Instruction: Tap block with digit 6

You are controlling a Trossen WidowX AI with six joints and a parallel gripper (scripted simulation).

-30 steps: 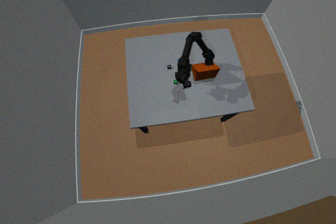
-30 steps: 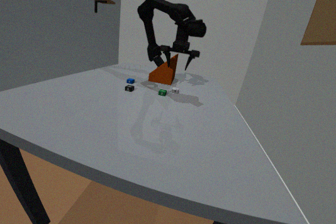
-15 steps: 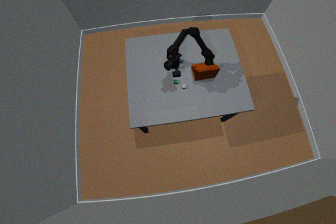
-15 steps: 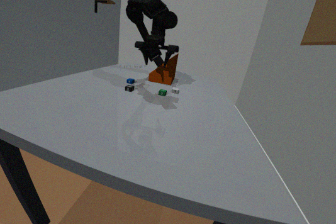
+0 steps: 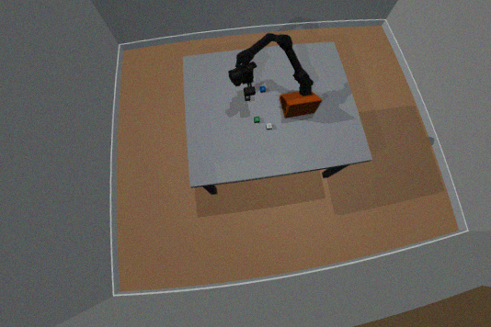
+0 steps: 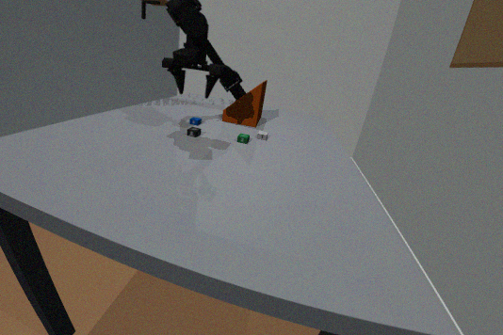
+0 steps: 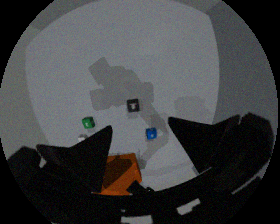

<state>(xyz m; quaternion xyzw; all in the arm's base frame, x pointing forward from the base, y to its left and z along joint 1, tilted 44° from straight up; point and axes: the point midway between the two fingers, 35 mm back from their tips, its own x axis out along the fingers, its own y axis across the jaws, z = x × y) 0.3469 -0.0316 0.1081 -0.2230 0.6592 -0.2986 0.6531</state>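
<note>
My gripper tip is now 10 mm to the right of the black block and 110 mm above it. From my gripper tip the other things lie so: white block: 80 mm behind, 220 mm to the left, 110 mm below; blue block: 110 mm behind, 30 mm to the right, 110 mm below; green block: 20 mm behind, 170 mm to the left, 110 mm below.
</note>
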